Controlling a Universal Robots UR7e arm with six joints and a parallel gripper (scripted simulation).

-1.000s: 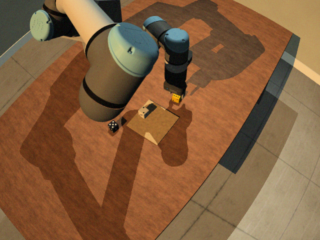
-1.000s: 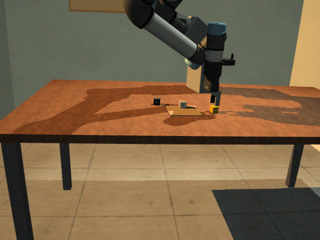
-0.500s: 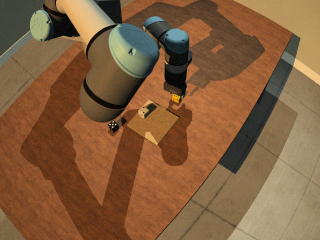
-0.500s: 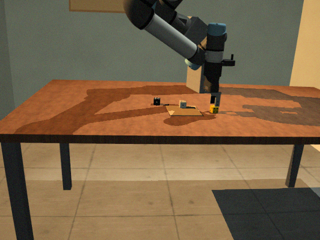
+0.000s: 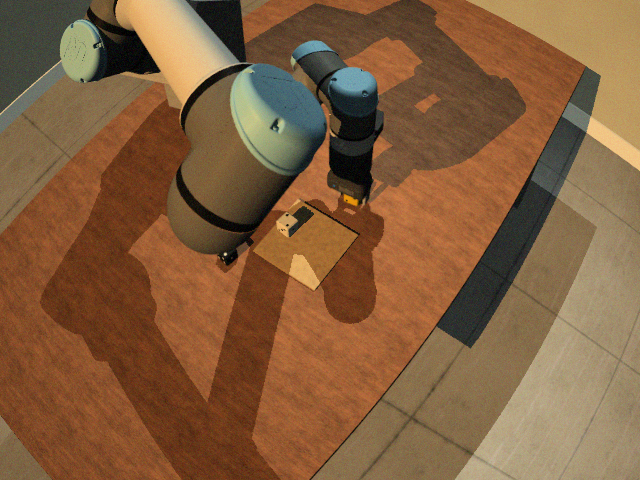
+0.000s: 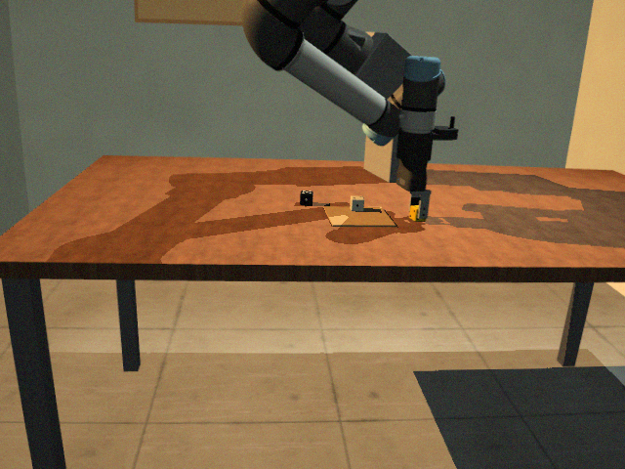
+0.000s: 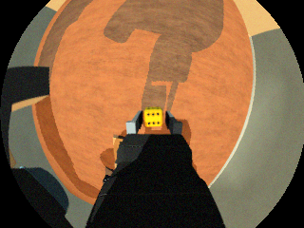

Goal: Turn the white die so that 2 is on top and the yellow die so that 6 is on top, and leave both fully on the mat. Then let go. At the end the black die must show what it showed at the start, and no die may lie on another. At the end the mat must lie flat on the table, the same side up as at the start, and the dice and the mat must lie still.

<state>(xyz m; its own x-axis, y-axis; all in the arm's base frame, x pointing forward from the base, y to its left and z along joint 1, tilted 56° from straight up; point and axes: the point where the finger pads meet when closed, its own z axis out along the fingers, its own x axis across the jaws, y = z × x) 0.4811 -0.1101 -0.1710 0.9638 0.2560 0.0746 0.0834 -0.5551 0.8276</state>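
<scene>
The yellow die is 1 cm below my hand. From my hand the other things lie so: white die 7 cm behind, 13 cm to the right, 1 cm below; then tan mat 2 cm behind, 13 cm to the right, 3 cm below; then black die 13 cm behind, 24 cm to the right, 1 cm below.
</scene>
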